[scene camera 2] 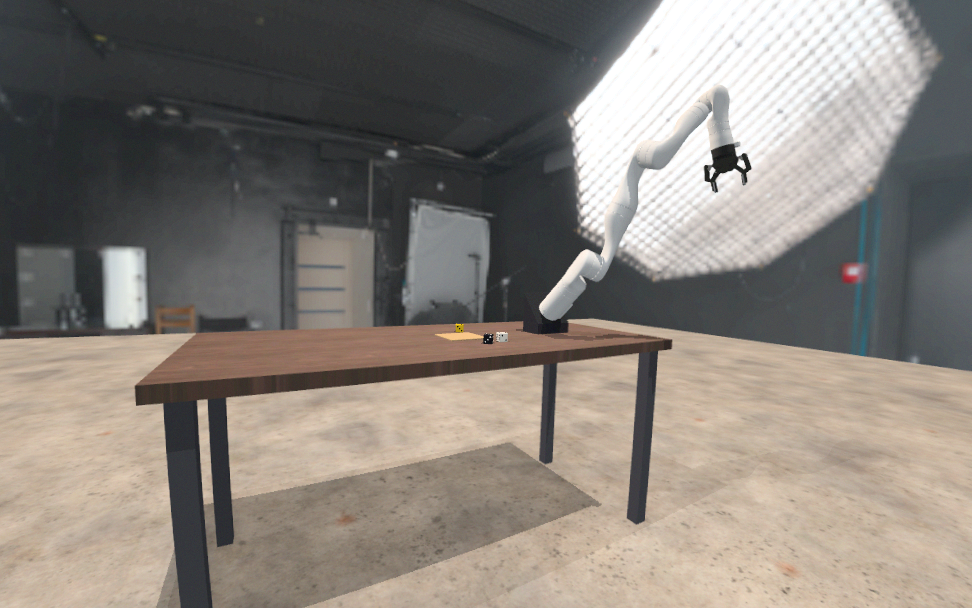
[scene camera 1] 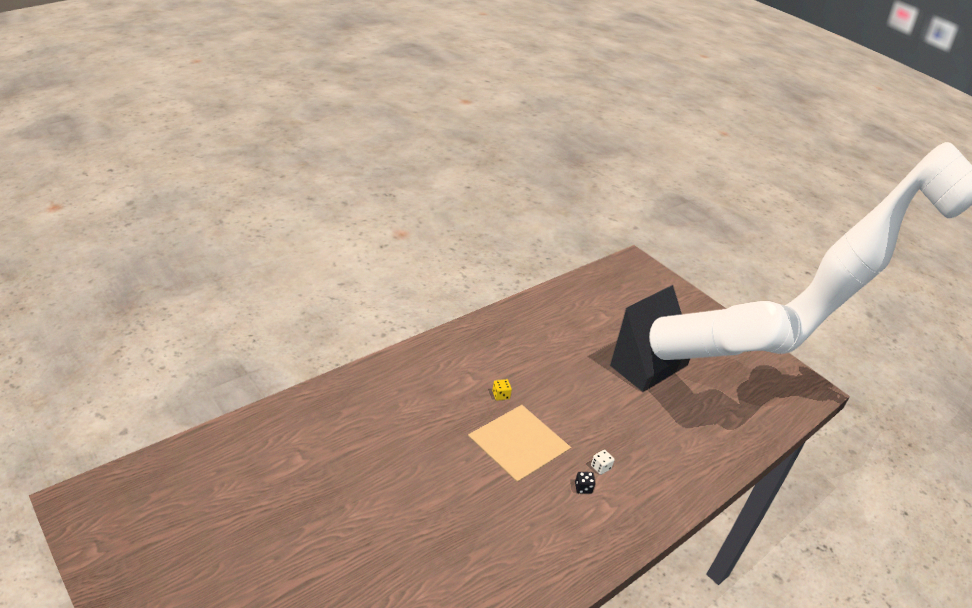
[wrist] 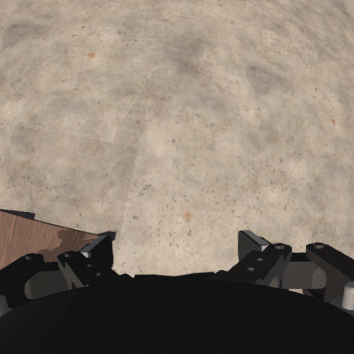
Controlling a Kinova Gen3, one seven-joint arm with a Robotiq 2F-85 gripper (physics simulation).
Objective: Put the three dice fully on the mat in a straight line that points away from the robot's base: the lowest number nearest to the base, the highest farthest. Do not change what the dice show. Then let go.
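Places are measured from the arm's base along level axes (x ahead, y left, z up), in metres.
Pixels of known places: gripper, fingertip midpoint: (scene camera 2: 730,188) (wrist: 174,247); arm's base, link origin: (scene camera 2: 549,311) (scene camera 1: 664,338).
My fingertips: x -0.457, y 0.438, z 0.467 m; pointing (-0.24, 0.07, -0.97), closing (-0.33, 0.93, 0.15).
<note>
For each thing: its middle in the pictures, then the offset to it from my fingertips. Level surfaces: height alone.
- tan mat, body centre: (scene camera 1: 519,441) (scene camera 2: 460,336) 0.850 m ahead, 0.391 m right, 0.551 m down
- yellow die, body centre: (scene camera 1: 502,389) (scene camera 2: 459,328) 0.812 m ahead, 0.516 m right, 0.538 m down
- white die, body centre: (scene camera 1: 602,462) (scene camera 2: 502,337) 0.745 m ahead, 0.268 m right, 0.538 m down
- black die, body centre: (scene camera 1: 585,482) (scene camera 2: 488,338) 0.806 m ahead, 0.243 m right, 0.538 m down
- table, surface height: 0.552 m down
The tan mat (scene camera 1: 518,442) (scene camera 2: 453,336) lies flat on the table. The yellow die (scene camera 1: 501,389) (scene camera 2: 459,327) stands off the mat, beyond its far side in scene camera 1; its top seems to show six. The white die (scene camera 1: 602,461) (scene camera 2: 501,336) stands off the mat on the other side, its top seemingly four. The black die (scene camera 1: 584,482) (scene camera 2: 488,338) stands close beside the white one, also off the mat, its top seemingly five. My gripper (scene camera 2: 729,187) (wrist: 174,247) is open and empty, high up and far to the right of the dice.
The arm's black base (scene camera 1: 647,347) (scene camera 2: 546,326) stands on the table (scene camera 1: 286,458) (scene camera 2: 301,354) (wrist: 20,237), on the white die's side of the mat. The white arm (scene camera 1: 856,254) (scene camera 2: 623,197) reaches up and away from the mat. The wrist view shows floor between the fingers and a table corner at lower left.
</note>
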